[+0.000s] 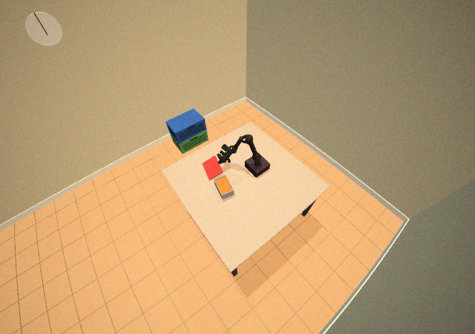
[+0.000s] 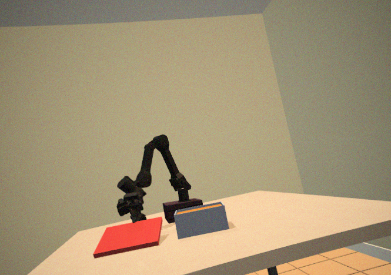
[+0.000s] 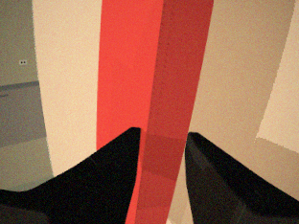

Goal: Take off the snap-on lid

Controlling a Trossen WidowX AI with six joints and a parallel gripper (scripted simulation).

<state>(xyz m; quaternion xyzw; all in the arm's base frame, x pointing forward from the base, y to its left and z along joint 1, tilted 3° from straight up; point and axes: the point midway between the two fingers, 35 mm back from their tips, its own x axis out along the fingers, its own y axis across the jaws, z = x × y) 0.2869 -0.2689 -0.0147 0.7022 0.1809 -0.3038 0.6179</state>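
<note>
My gripper tip is 80 mm short of the red lid, 20 mm to the left of it and 30 mm above it. Round my gripper tip: grey-blue box 120 mm ahead, 260 mm to the left, 20 mm below.
</note>
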